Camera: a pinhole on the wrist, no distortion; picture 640 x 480 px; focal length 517.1 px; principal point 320.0 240.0 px. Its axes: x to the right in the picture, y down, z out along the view. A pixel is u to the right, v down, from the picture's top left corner.
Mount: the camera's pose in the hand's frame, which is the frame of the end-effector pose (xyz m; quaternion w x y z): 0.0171 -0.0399 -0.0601 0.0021 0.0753 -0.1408 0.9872
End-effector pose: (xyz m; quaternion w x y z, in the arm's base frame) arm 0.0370 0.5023 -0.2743 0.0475 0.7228 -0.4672 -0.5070
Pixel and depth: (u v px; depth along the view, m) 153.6 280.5 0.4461
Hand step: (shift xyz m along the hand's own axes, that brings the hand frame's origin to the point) 0.2242 -0.1952 0.3321
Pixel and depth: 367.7 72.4 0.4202
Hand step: 0.0445 -0.0267 0.3823
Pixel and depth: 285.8 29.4 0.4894
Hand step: 0.1266 0.0159 0.4549
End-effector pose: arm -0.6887 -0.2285 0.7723 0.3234 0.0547 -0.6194 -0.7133
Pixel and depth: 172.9 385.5 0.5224
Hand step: 0.2376 -0.3239 0.3727
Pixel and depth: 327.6 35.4 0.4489
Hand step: 0.0815 0.0056 0.4162
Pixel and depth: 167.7 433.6 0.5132
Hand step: 0.2377 -0.3647 0.3510
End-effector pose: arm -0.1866 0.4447 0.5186 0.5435 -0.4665 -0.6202 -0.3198
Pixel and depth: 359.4 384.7 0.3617
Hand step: 0.0408 -0.2382 0.2592
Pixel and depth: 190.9 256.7 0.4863
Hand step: 0.2087 -0.1882 0.3789
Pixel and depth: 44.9 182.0 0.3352
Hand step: 0.2440 -0.0940 0.2418
